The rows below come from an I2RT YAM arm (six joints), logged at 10 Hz.
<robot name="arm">
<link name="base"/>
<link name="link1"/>
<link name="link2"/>
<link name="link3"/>
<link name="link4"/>
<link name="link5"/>
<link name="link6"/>
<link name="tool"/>
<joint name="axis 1" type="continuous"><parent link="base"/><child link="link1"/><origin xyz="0 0 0.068" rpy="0 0 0"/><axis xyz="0 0 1"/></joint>
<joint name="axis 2" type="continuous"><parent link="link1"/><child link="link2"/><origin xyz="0.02 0.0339 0.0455" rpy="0 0 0"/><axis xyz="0 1 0"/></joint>
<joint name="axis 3" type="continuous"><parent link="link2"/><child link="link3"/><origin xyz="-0.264 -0.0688 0" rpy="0 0 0"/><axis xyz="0 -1 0"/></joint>
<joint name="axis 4" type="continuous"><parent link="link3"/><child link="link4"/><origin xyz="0.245 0.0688 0.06" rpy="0 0 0"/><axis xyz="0 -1 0"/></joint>
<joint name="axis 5" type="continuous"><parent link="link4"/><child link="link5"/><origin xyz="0.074 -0.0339 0.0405" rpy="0 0 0"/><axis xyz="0 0 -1"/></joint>
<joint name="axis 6" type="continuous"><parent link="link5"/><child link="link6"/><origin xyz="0.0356 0 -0.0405" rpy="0 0 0"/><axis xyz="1 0 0"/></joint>
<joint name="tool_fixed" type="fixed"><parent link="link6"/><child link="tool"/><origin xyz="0 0 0" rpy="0 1.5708 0"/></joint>
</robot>
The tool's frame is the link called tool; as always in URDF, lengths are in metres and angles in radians. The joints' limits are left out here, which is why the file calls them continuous.
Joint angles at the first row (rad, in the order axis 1, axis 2, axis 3, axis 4, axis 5, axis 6):
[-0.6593, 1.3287, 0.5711, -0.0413, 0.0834, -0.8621]
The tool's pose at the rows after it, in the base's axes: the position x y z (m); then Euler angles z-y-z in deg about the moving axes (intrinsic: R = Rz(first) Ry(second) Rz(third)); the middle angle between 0 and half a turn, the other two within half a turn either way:
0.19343, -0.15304, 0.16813, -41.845, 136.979, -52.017
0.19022, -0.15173, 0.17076, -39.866, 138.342, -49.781
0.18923, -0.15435, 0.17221, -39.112, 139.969, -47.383
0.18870, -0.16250, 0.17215, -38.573, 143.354, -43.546
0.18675, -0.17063, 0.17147, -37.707, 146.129, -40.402
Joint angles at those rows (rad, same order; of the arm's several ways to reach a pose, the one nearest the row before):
[-0.6627, 1.3023, 0.5676, -0.0863, 0.0461, -0.8584]
[-0.6709, 1.2849, 0.5752, -0.1342, 0.0165, -0.8502]
[-0.6844, 1.2917, 0.5952, -0.1756, -0.0011, -0.8283]
[-0.7145, 1.3278, 0.6380, -0.2418, -0.0246, -0.7931]
[-0.7473, 1.3595, 0.6721, -0.2941, -0.0497, -0.7793]

